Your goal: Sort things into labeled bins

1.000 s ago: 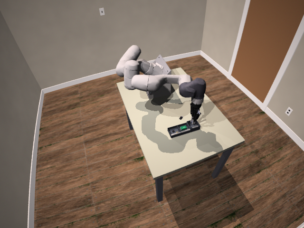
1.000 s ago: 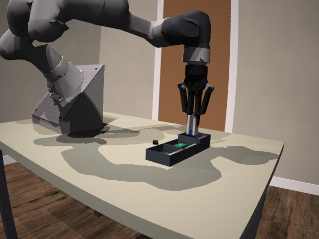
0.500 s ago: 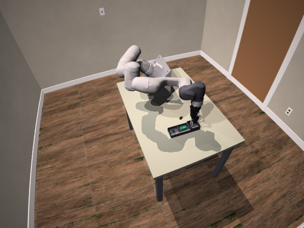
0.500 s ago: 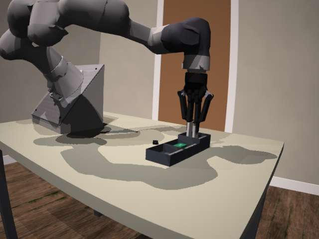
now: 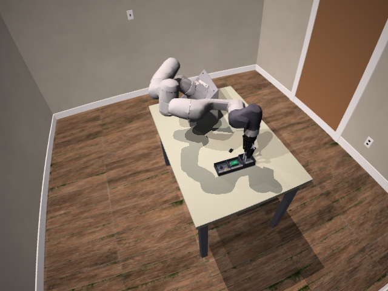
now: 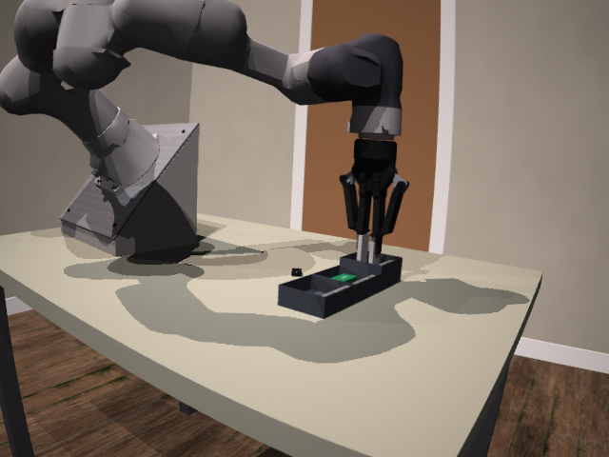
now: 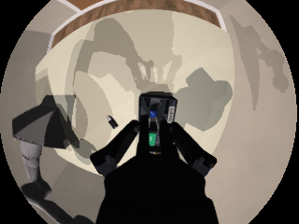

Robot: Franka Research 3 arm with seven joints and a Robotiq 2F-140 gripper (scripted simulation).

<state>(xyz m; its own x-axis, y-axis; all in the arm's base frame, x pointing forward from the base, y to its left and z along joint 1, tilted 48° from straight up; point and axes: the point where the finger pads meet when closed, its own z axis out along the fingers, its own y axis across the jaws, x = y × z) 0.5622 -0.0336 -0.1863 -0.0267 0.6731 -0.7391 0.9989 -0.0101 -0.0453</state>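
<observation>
Now: the small blue cube 3 cm below my hand. The rest, counted from my hand: green block: 9 cm to the right, 4 cm below; joined bins: 1 cm ahead, 8 cm to the right, 3 cm below; small black piece: 12 cm behind, 5 cm to the right, 5 cm below.
</observation>
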